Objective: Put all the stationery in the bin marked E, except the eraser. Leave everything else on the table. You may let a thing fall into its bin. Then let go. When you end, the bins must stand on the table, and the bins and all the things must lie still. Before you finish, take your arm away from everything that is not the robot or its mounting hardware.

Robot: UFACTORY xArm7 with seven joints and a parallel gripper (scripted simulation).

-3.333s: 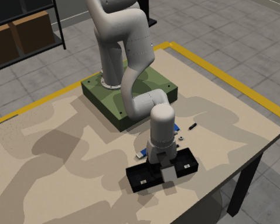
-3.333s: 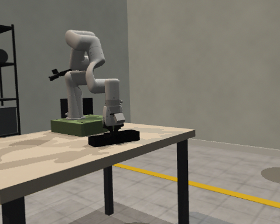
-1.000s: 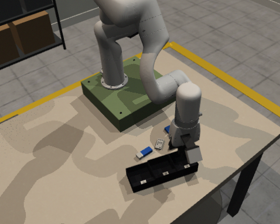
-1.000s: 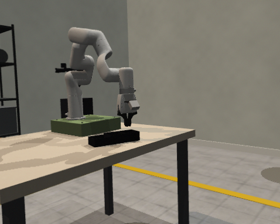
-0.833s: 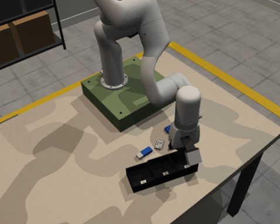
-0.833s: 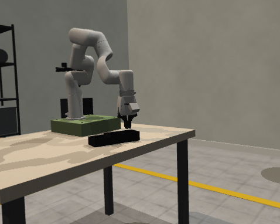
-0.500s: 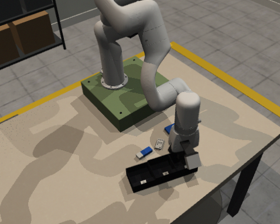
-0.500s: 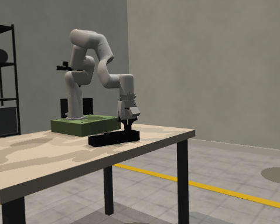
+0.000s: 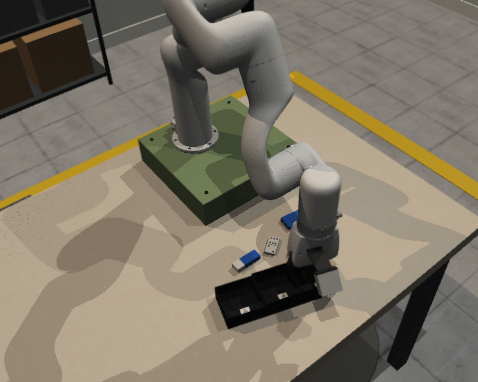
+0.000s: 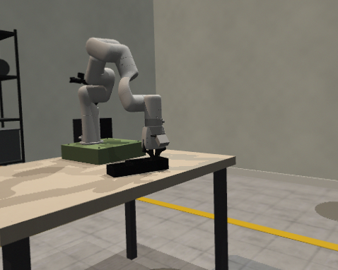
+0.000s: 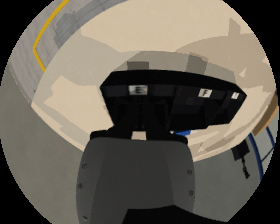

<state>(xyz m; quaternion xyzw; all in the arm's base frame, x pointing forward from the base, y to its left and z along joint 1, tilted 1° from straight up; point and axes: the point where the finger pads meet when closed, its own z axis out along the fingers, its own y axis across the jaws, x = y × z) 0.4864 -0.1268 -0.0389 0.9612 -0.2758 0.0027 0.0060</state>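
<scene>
My hand is 140 mm past the blue block, 120 mm to the right of it and 30 mm above it. Also, from my hand: black bin (80 mm to the right, 30 mm behind, 10 mm below); then grey nut (100 mm to the left, 80 mm behind, 30 mm below); then white domino (130 mm behind, 30 mm below, 20 mm to the left).
</scene>
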